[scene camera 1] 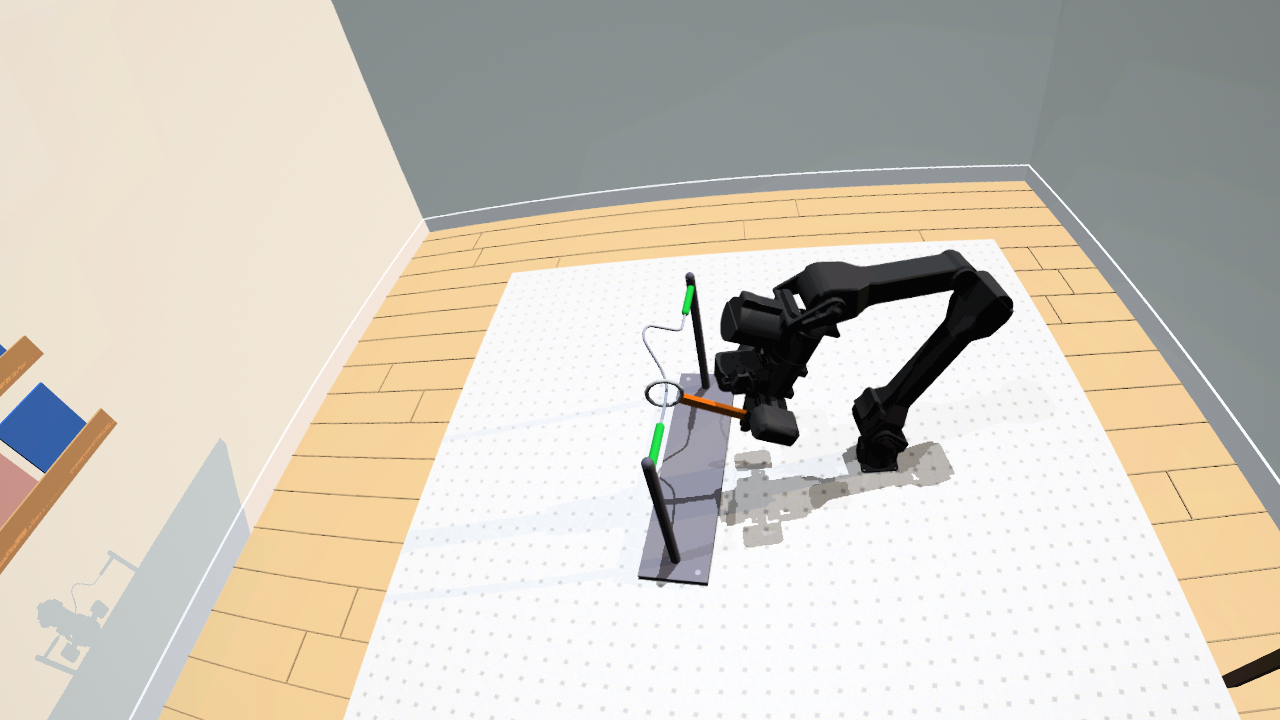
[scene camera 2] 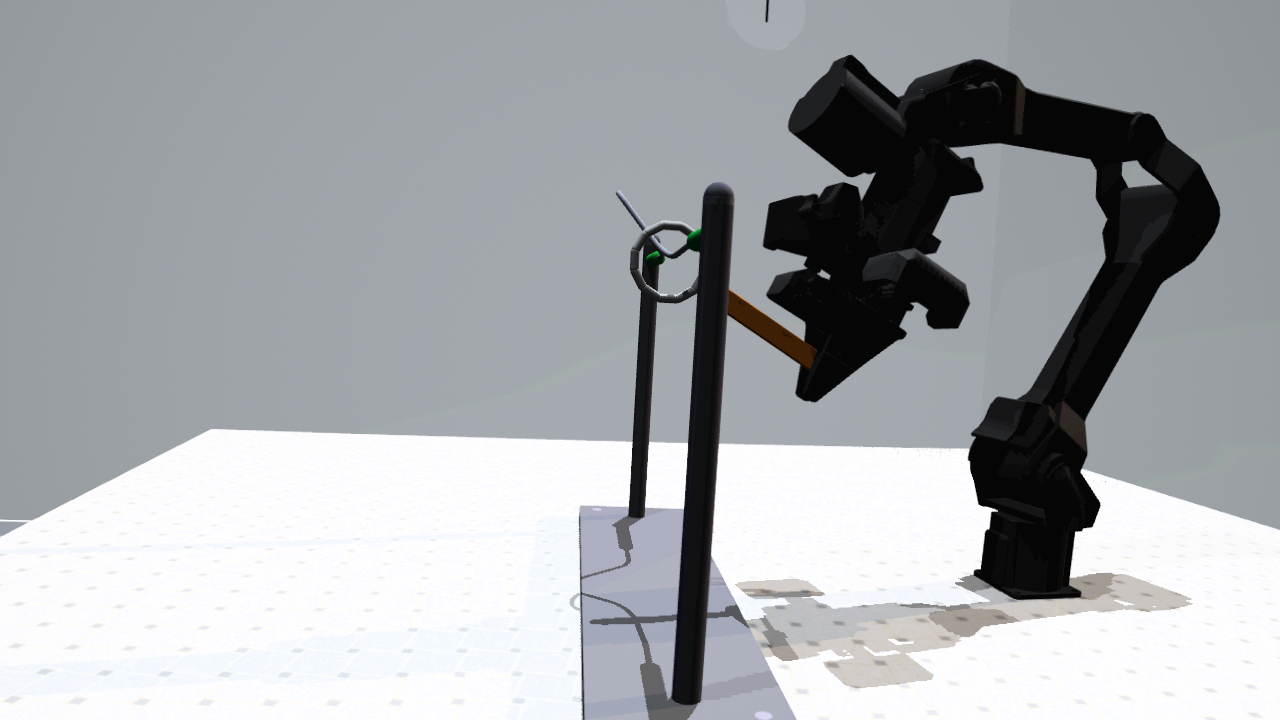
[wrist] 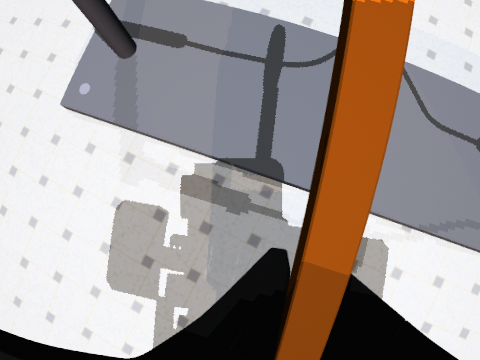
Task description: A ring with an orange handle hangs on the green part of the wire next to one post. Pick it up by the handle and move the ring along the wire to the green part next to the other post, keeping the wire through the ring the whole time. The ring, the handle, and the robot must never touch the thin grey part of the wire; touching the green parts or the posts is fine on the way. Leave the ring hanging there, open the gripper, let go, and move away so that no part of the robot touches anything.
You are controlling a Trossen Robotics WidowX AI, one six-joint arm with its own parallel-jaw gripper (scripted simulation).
Labels:
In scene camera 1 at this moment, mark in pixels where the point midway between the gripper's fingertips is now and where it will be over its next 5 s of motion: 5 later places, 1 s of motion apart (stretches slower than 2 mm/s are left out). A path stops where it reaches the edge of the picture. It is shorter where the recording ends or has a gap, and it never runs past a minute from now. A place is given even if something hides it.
My gripper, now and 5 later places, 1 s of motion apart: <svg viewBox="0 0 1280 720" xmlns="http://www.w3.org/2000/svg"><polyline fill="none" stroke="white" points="742,428 718,464 698,481 694,497 704,500 731,490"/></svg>

